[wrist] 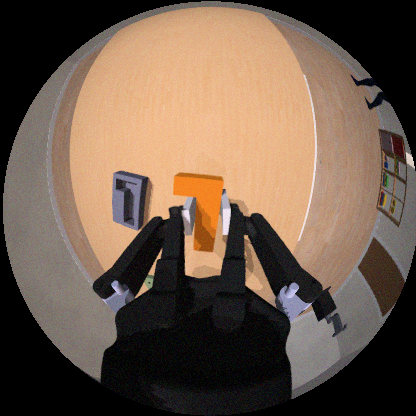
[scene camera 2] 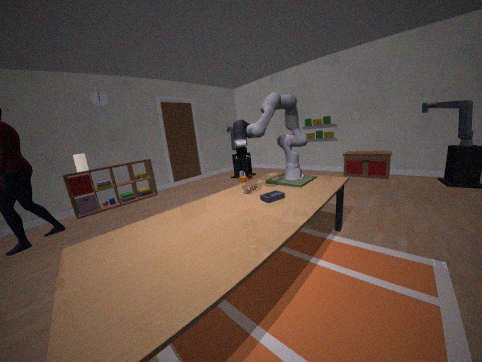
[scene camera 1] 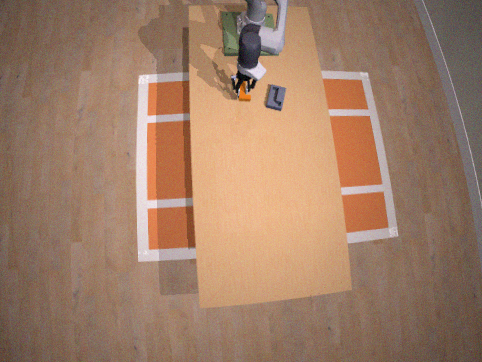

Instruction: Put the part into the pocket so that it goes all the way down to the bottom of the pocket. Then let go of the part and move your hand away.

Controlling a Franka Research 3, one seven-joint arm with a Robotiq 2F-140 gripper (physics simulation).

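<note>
An orange L-shaped part [scene camera 1: 245, 97] [scene camera 2: 243, 179] [wrist: 206, 200] is between the fingertips of my gripper [scene camera 1: 244, 89] [wrist: 208, 198]. The gripper is shut on the part's long arm and holds it above the table; the short arm points left in the wrist view. The grey-blue block [scene camera 1: 270, 103] [scene camera 2: 272, 197] [wrist: 142, 204] with the L-shaped pocket lies on the table. It is to the right of the gripper in the first scene view and to its left in the wrist view. The part is apart from the block. In the second scene view the fingertips are too small to make out.
The wooden table [scene camera 1: 265, 200] [scene camera 2: 165, 260] [wrist: 200, 90] carries the block. The green base plate [scene camera 1: 231, 40] [scene camera 2: 300, 182] under the arm stands behind the gripper. A person's legs [scene camera 2: 20, 210] show on the floor at the far left in the second scene view.
</note>
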